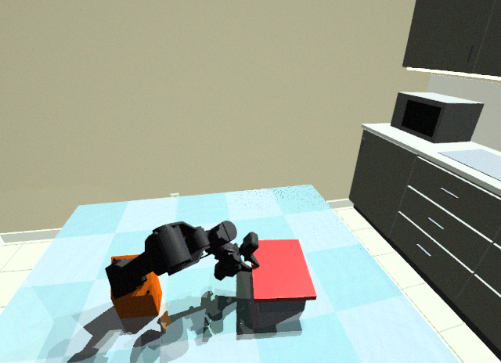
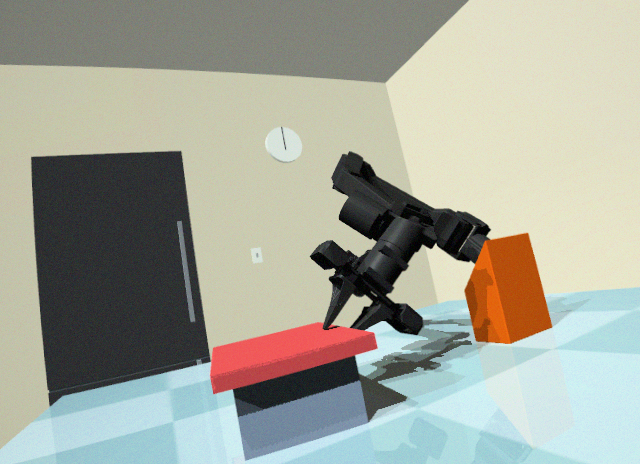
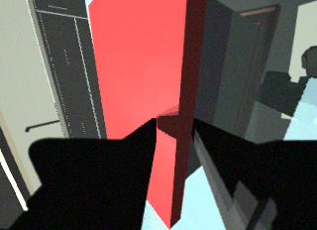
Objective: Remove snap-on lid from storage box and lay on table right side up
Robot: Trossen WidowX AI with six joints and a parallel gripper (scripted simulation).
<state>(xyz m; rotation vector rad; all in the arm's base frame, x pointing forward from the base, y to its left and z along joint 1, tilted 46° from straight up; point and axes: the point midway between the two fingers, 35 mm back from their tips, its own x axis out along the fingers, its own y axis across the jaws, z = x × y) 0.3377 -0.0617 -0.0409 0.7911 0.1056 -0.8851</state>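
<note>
My gripper tip is 7 cm short of the red lid and 2 cm to the left of it. Also, from my gripper tip: storage box (7 cm ahead, 2 cm to the right, 4 cm below).
</note>
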